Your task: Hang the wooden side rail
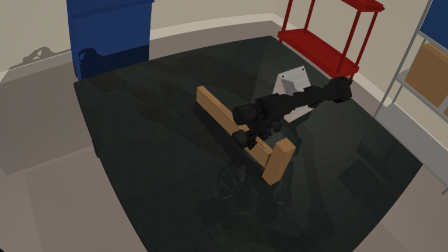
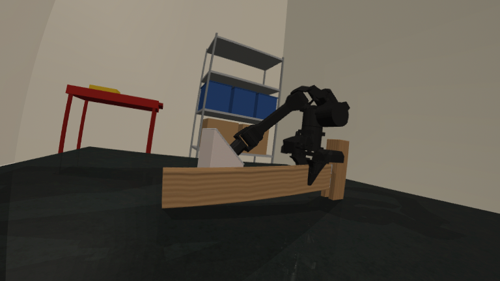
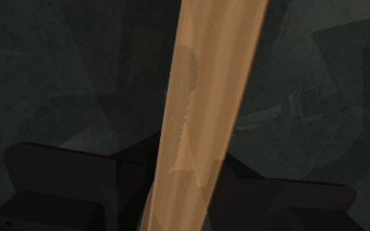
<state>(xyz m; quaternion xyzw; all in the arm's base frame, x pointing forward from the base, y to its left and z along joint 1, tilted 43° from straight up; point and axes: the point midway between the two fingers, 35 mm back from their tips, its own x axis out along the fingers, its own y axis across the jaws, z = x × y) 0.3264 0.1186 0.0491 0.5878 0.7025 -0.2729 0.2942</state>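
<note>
My gripper tip is now 10 mm past the upright headboard post, 120 mm to the right of it and 40 mm below it.
</note>
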